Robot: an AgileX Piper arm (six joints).
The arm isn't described. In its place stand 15 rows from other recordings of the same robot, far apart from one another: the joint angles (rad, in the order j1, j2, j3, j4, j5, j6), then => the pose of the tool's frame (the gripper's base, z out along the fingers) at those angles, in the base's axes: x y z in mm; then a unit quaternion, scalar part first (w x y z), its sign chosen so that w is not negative.
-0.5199 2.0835 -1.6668 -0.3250 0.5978 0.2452 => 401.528, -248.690, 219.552, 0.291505, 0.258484, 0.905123, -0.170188
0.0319 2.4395 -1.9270 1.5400 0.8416 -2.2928 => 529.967, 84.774, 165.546, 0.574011, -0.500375, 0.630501, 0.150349
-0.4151 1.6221 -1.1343 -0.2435 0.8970 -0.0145 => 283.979, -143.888, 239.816, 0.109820, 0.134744, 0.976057, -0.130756
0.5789 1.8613 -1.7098 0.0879 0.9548 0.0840 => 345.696, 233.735, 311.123, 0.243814, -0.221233, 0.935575, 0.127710
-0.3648 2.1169 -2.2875 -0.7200 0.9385 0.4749 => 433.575, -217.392, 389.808, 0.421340, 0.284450, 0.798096, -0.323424
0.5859 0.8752 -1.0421 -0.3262 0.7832 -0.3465 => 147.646, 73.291, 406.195, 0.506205, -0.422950, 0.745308, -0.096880
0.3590 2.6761 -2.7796 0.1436 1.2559 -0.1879 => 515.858, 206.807, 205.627, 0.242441, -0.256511, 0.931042, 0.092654
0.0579 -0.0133 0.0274 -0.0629 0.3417 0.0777 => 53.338, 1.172, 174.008, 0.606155, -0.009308, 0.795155, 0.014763
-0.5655 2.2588 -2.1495 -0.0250 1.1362 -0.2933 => 418.364, -267.953, 249.736, 0.181116, 0.129991, 0.970063, -0.096323
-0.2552 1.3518 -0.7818 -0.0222 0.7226 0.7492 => 233.013, -62.171, 225.126, 0.178295, 0.467307, 0.865183, 0.035952
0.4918 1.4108 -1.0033 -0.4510 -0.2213 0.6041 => 284.996, 162.549, 338.976, 0.615802, -0.153784, 0.732245, 0.246891
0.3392 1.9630 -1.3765 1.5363 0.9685 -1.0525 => 369.542, 209.859, 241.482, 0.241399, -0.181326, 0.784364, 0.541867
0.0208 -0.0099 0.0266 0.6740 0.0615 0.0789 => 56.633, 4.670, 200.452, 0.657104, 0.237084, 0.657713, 0.281815
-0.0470 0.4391 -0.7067 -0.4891 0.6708 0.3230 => 71.161, -29.953, 363.676, 0.596237, 0.080410, 0.784057, -0.152611
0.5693 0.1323 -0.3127 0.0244 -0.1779 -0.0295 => 36.675, 23.005, 325.245, 0.812763, -0.149456, 0.512086, 0.234194
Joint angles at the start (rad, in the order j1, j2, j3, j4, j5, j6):
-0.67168, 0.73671, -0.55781, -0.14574, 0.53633, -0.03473
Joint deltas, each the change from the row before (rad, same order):
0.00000, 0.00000, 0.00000, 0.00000, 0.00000, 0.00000
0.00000, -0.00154, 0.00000, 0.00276, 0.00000, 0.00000
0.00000, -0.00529, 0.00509, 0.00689, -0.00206, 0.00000
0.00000, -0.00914, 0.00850, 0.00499, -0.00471, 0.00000
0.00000, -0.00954, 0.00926, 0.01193, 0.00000, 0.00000
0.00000, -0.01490, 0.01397, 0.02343, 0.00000, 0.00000
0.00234, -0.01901, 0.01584, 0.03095, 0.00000, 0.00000
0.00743, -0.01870, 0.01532, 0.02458, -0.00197, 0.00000
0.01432, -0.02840, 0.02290, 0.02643, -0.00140, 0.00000
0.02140, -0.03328, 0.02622, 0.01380, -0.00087, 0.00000
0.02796, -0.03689, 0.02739, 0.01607, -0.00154, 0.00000
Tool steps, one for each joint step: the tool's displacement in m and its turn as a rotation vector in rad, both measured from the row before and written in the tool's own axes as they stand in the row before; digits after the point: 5 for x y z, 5 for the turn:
0.00000, 0.00000, 0.00000, 0.00000, 0.00000, 0.00000
-0.00003, 0.00010, -0.00033, -0.00117, -0.00157, 0.00249
0.00119, 0.00050, -0.00040, -0.00341, -0.00238, 0.00594
0.00188, 0.00052, -0.00072, -0.00227, -0.00543, 0.00434
0.00252, 0.00088, -0.00068, -0.00598, -0.00049, 0.01031
0.00379, 0.00154, -0.00108, -0.01171, -0.00133, 0.02027
0.00423, 0.00216, -0.00159, -0.01719, -0.00395, 0.02549
0.00390, 0.00239, -0.00153, -0.01811, -0.00637, 0.01705
0.00603, 0.00333, -0.00223, -0.02466, -0.00814, 0.01477
0.00708, 0.00341, -0.00246, -0.02427, -0.00892, -0.00009
0.00738, 0.00403, -0.00270, -0.03097, -0.01190, -0.00166

